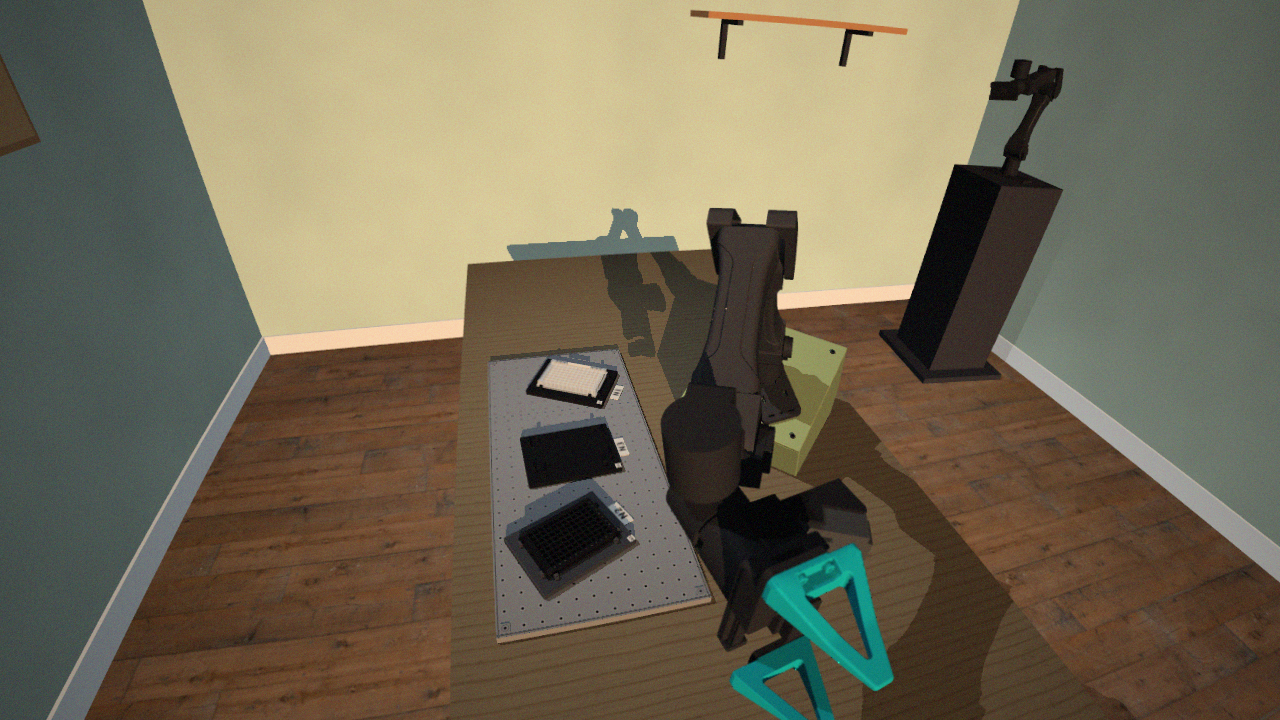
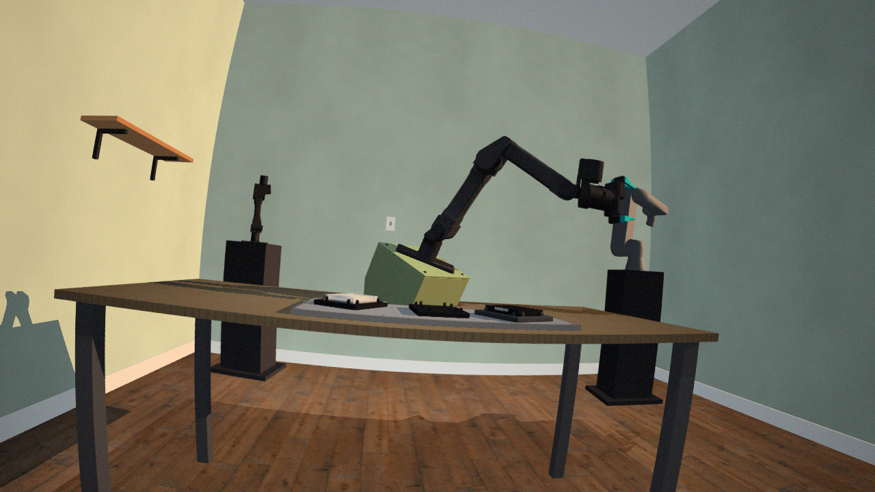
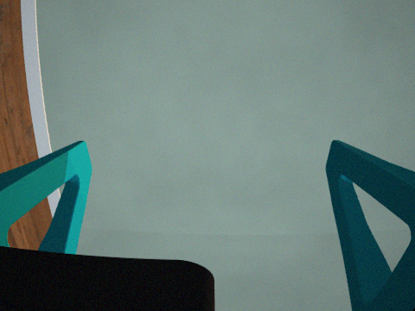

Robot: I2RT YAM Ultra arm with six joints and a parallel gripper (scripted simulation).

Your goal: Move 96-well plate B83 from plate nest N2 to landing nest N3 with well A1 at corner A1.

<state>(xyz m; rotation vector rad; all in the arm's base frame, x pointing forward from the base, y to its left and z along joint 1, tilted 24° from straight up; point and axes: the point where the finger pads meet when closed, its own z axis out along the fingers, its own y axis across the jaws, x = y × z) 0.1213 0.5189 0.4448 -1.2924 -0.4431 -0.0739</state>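
My hand is 40 cm to the left of the black 96-well plate, 33 cm above it and 17 cm short of it. Round my hand: N2 label 45 cm to the right, 35 cm below, 9 cm ahead; then A1 mark 39 cm to the right, 34 cm below, 8 cm ahead; then white plate 80 cm to the right, 33 cm below, 15 cm ahead.
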